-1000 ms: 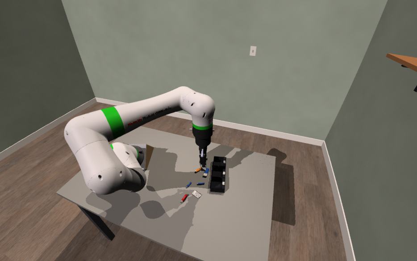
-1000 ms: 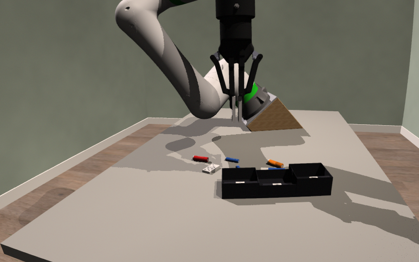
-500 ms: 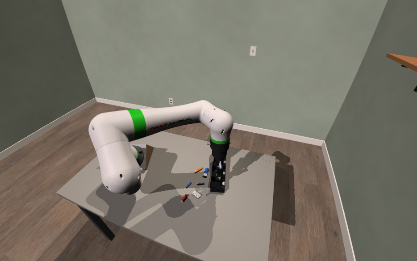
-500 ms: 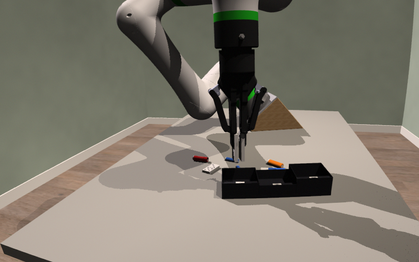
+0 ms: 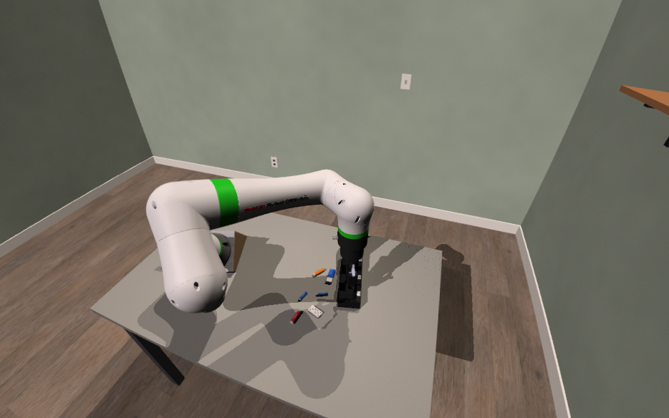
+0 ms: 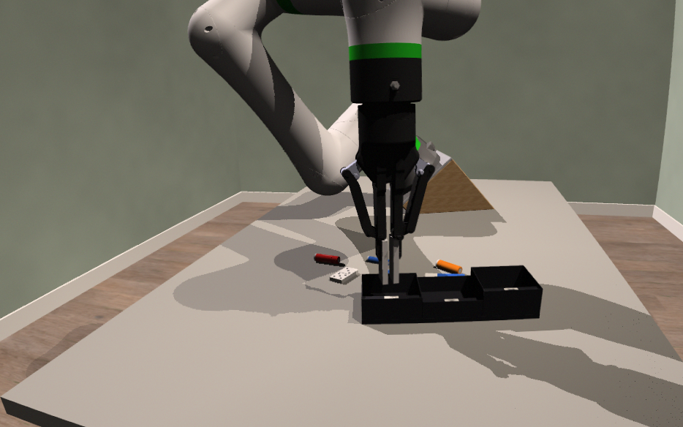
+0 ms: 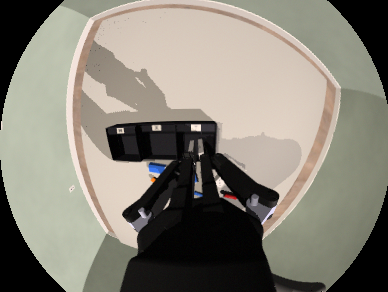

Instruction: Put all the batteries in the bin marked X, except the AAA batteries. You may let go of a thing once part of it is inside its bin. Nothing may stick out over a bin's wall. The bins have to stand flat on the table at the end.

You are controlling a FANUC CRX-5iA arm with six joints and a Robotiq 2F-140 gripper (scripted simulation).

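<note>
Right now the bin is 90 mm to the left of my hand, 60 mm below it and 10 mm behind it. Round my hand: white dotted tile 100 mm behind, 90 mm to the right, 70 mm below; blue-and-white block battery 100 mm behind, 70 mm to the left, 70 mm below; orange battery 150 mm behind, 80 mm to the left, 70 mm below.
</note>
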